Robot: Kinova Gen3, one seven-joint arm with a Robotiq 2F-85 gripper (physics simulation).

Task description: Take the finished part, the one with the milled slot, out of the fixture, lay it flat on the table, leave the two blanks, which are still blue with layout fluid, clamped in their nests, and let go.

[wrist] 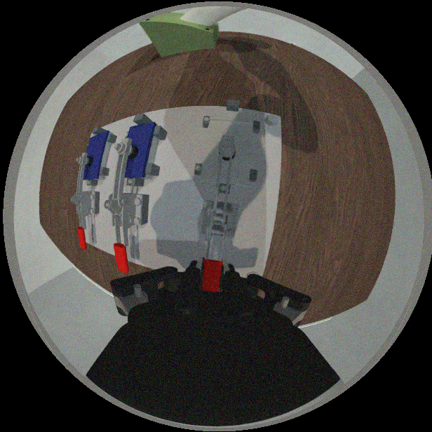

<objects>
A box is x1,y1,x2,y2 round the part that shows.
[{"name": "my gripper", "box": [86,257,339,425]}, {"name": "finished part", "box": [200,109,252,186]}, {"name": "blue blank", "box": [124,121,157,177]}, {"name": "blue blank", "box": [83,130,111,179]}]
</objects>
